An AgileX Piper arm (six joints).
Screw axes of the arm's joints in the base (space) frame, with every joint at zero. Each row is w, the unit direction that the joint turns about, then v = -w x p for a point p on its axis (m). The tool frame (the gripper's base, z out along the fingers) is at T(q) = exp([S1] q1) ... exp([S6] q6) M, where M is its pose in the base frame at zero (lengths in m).
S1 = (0, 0, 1, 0, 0, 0)
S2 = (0, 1, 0, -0.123, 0, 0)
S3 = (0, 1, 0, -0.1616, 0, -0.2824)
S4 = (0.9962, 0, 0.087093, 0, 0.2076, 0)
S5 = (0, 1, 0, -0.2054, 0, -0.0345)
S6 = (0.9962, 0, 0.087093, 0, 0.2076, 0)
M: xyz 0.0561 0 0.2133 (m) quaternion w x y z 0.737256 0 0.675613 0
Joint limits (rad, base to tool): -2.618..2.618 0..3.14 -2.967..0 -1.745..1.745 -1.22..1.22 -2.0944..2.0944
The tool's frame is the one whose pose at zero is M.
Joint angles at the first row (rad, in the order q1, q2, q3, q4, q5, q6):
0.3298 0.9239 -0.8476 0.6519 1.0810 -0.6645
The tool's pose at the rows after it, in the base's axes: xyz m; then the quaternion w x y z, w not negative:
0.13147 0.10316 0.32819 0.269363 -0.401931 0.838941 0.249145
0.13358 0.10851 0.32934 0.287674 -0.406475 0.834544 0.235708
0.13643 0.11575 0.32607 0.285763 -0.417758 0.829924 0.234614
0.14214 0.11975 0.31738 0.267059 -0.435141 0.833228 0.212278
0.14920 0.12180 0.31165 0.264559 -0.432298 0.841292 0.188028
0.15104 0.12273 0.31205 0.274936 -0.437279 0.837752 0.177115
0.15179 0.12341 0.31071 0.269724 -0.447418 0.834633 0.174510
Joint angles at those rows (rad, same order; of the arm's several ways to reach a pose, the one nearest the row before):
0.3965 0.9485 -0.8520 0.5918 1.0655 -0.6568
0.4471 0.9537 -0.8563 0.5507 1.0019 -0.6269
0.4855 0.9781 -0.8563 0.5417 0.9715 -0.6269
0.5112 1.0163 -0.8564 0.4854 0.9665 -0.6214
0.5292 1.0439 -0.8569 0.4203 0.9333 -0.5793
0.5400 1.0463 -0.8586 0.3950 0.9090 -0.5767
0.5401 1.0544 -0.8607 0.3949 0.9179 -0.5978

